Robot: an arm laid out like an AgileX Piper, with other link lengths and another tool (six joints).
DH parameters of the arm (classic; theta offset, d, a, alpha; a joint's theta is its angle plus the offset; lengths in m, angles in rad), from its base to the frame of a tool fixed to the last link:
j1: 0 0.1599 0 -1.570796
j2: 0.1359 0 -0.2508 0
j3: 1.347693 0 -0.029 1.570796
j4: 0 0.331 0 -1.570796
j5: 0 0 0 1.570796
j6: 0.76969 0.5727 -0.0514 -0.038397
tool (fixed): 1.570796 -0.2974 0 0
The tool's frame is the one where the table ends.
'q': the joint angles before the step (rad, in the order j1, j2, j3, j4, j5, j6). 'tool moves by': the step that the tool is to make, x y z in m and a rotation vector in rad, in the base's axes. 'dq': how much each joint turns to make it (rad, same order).
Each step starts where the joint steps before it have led.
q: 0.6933 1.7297 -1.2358 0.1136 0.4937 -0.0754
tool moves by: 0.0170 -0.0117 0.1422 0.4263 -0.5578 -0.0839
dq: 0.0128 -0.2312 0.3645 0.0150 -0.8407 0.0004
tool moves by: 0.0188 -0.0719 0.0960 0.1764 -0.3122 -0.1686
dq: -0.0776 -0.0323 0.0440 0.0769 -0.3788 -0.0867
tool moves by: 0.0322 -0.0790 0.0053 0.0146 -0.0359 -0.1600
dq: -0.1426 0.0168 -0.0004 0.0105 -0.0572 -0.0094
